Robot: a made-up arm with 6 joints.
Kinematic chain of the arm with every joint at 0, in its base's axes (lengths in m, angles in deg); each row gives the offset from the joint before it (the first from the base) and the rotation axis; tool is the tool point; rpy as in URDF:
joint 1: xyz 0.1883 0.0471 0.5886 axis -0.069 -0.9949 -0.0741
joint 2: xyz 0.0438 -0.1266 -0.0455 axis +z
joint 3: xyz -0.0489 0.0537 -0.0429 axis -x
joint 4: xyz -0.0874 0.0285 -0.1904 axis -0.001 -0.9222 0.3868
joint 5: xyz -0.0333 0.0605 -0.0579 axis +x
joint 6: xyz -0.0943 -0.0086 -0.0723 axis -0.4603 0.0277 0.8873
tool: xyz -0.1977 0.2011 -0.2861 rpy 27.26 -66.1 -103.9
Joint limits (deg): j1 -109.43..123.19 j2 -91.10..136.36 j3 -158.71..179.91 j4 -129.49..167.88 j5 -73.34..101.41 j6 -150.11..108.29
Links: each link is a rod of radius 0.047 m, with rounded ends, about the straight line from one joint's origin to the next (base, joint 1, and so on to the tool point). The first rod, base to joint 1, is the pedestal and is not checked.
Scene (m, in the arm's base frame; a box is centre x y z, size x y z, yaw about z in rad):
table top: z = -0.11
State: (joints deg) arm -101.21 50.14 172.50 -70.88 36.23 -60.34
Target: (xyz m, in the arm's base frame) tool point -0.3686 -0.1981 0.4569
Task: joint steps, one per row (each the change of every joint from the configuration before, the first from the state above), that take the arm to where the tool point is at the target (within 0.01 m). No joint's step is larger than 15 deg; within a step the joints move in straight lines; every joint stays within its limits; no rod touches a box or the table.
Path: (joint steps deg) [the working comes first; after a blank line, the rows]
Joints at the target: -109.43 54.73 115.79 -58.64 56.23 -39.82
Straight joint move there: clear.

1: -2.05 1.15 -14.18 3.06 5.00 5.13
2: -2.06 1.15 -14.17 3.06 5.00 5.13
3: -2.06 1.15 -14.18 3.06 5.00 5.13
4: -2.05 1.14 -14.18 3.06 5.00 5.13

